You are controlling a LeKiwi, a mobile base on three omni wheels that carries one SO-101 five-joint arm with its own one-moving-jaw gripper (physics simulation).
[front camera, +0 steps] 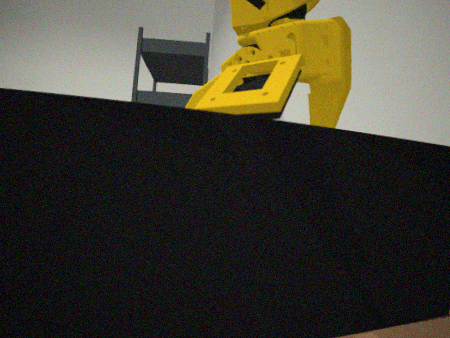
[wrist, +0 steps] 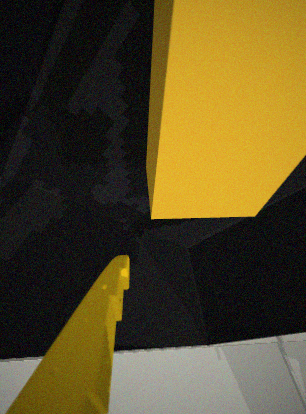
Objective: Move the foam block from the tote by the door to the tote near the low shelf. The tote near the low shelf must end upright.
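Frame: origin at the arm's base, x ahead, y left, z up, level; centimetres.
Where they show: end effector, tool point: (wrist: 128,267).
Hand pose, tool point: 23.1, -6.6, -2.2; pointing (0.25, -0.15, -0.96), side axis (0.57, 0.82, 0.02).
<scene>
Things, the pixels of their centre, and the offset from my tool point, as dx, dy, dz. "*": a spot on its surface instead. Level surfaces: height alone.
- black tote, body centre: (front camera: 180,206) +2.2, +8.8, -2.9
- foam block, body centre: (wrist: 220,117) +0.1, +5.2, -5.4
- dark grey shelf unit, surface spot: (front camera: 175,46) * +106.5, +30.5, +61.9
- brown floor, its level: dz -7.9
A black tote (front camera: 215,210) (wrist: 250,285) fills most of the front view with its near wall, and its dark inside surrounds the block in the wrist view. The foam block (wrist: 220,115), yellow-orange, is at the upper right of the wrist view, inside the tote and cut off by the picture's edge. My gripper (wrist: 125,262) is open: one notched jaw shows at the lower left, its tip apart from the block and below it in the picture; the moving jaw is out of that view. In the front view the jaw tips are hidden behind the tote's rim. A second tote does not show.
A dark grey shelf unit (front camera: 175,46) stands behind the tote's rim at the upper left of the front view. Pale walls stand behind it. A corner of brown floor (front camera: 415,327) shows at the bottom right. A pale surface (wrist: 175,377) shows past the tote's edge in the wrist view.
</scene>
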